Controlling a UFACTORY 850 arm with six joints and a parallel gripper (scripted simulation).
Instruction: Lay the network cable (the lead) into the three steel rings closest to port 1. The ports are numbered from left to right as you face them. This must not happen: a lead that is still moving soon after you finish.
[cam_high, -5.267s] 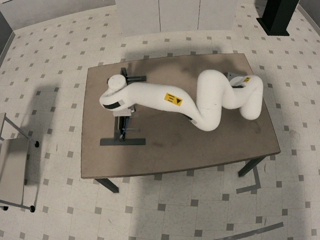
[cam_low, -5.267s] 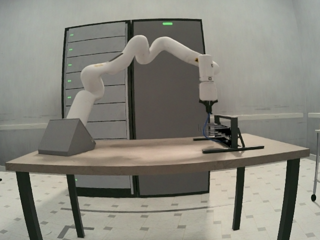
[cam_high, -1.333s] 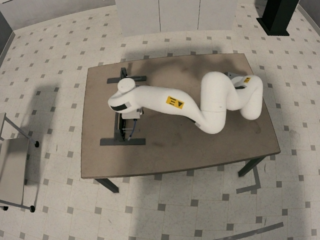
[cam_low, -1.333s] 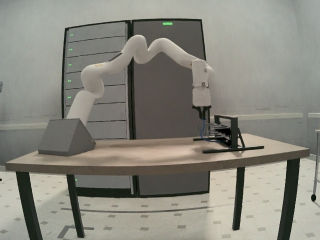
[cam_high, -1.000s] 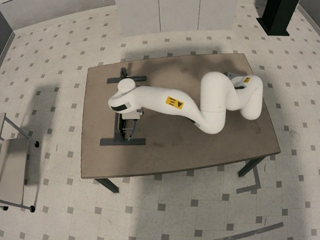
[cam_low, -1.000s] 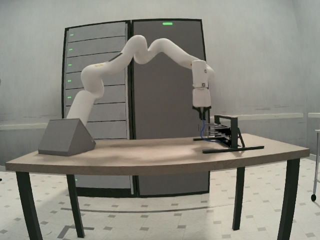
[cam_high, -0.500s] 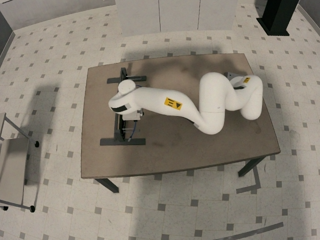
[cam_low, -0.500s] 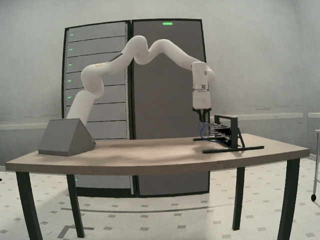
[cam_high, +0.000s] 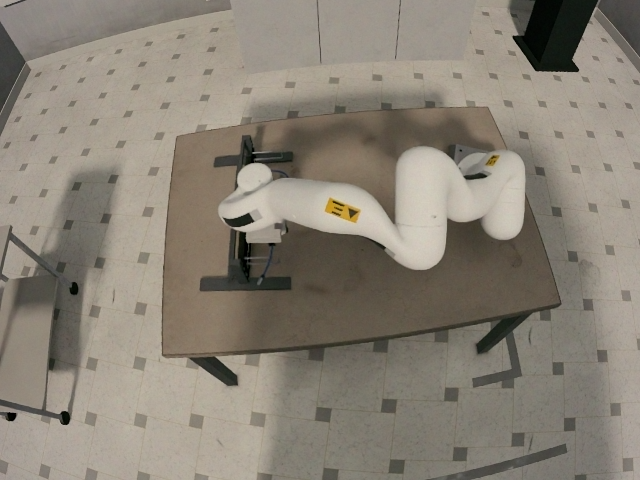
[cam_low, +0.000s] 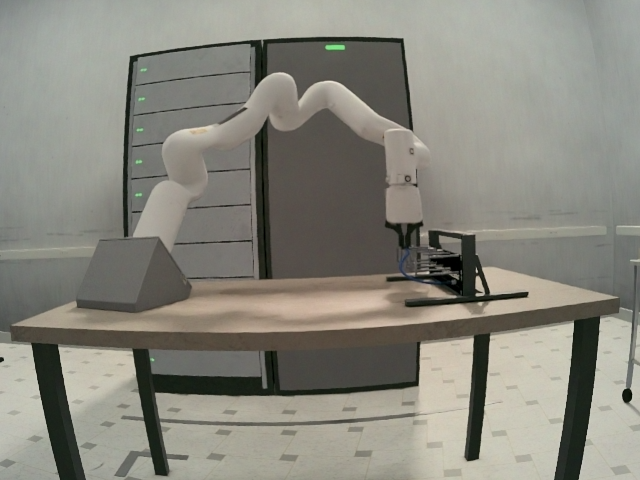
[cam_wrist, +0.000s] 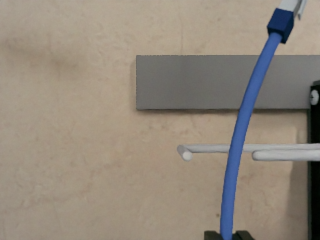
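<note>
My hand is 11 cm to the right of the plug, 5 cm short of it and 2 cm above it. Round my hand: black port rack 16 cm to the right, 8 cm ahead, 5 cm below.
</note>
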